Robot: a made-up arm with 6 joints. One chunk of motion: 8 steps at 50 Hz.
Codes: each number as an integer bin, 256 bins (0 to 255) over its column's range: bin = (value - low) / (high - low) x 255, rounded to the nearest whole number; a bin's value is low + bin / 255 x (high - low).
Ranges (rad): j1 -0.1..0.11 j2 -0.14..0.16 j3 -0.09..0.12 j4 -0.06..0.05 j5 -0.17..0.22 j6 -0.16..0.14
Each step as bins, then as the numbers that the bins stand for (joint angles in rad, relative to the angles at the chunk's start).
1 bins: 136 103 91 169 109 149
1 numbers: 0.0120 -0.0188 -0.0151 0.0129 -0.0033 0.0153
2 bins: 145 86 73 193 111 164
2 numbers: 0.0194 -0.0388 -0.0299 0.0233 -0.0002 0.0329
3 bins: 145 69 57 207 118 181
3 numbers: 0.0194 -0.0588 -0.0431 0.0293 0.0105 0.0529
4 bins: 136 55 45 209 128 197
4 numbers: 0.0120 -0.0753 -0.0529 0.0302 0.0258 0.0718
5 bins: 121 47 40 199 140 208
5 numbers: -0.0004 -0.0847 -0.0571 0.0258 0.0441 0.0847
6 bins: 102 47 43 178 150 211
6 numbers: -0.0160 -0.0847 -0.0546 0.0168 0.0594 0.0882
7 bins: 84 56 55 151 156 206
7 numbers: -0.0308 -0.0741 -0.0447 0.0051 0.0686 0.0824
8 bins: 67 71 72 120 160 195
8 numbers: -0.0448 -0.0565 -0.0307 -0.0082 0.0747 0.0694
